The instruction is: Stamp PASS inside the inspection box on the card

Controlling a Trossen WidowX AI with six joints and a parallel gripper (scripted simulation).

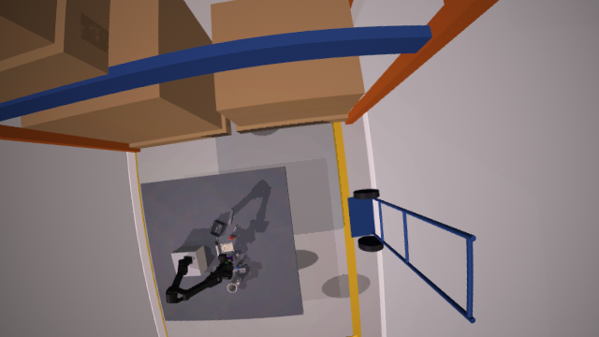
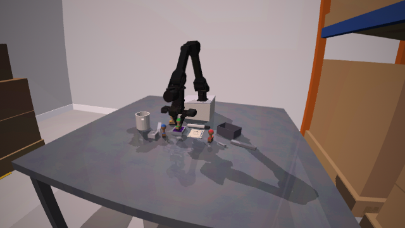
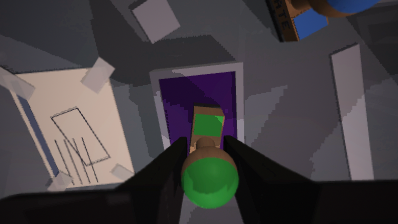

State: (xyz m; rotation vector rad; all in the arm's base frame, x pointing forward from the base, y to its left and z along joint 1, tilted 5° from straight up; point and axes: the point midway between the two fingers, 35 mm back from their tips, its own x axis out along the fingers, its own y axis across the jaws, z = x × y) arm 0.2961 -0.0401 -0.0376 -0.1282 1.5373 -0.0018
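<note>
The green-knobbed stamp lies right at my gripper tip. The rest, counted from my gripper tip: blue-knobbed stamp (80 mm ahead, 50 mm to the right, 10 mm below); cream card (20 mm behind, 100 mm to the left, 40 mm below); purple ink pad (30 mm below).
</note>
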